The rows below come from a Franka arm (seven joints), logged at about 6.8 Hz.
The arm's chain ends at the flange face. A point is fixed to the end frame.
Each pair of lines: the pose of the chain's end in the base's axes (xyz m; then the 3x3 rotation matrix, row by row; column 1 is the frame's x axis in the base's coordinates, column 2 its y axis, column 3 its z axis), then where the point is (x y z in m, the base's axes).
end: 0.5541 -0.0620 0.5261; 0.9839 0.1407 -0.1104; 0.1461 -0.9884 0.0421; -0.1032 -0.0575 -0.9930
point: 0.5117 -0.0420 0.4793
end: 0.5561 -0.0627 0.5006; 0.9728 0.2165 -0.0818; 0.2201 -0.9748 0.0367; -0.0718 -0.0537 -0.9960
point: 0.5138 -0.0459 0.4525
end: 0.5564 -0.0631 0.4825; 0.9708 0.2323 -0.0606; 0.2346 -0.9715 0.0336; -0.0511 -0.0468 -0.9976
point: 0.5149 -0.0470 0.4334
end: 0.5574 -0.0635 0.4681; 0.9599 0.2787 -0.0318; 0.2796 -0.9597 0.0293; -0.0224 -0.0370 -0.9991
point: 0.5167 -0.0494 0.4178
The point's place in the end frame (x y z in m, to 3 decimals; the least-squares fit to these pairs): -0.034 -0.023 0.052
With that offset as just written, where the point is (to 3 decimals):
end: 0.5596 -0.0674 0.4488; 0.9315 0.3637 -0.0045; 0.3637 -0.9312 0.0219; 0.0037 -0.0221 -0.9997
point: 0.519 -0.057 0.397
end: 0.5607 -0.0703 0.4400; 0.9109 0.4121 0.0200; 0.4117 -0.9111 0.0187; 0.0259 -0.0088 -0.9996
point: 0.521 -0.062 0.387
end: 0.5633 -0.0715 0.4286; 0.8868 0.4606 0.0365; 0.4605 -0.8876 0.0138; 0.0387 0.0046 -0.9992
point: 0.524 -0.066 0.375
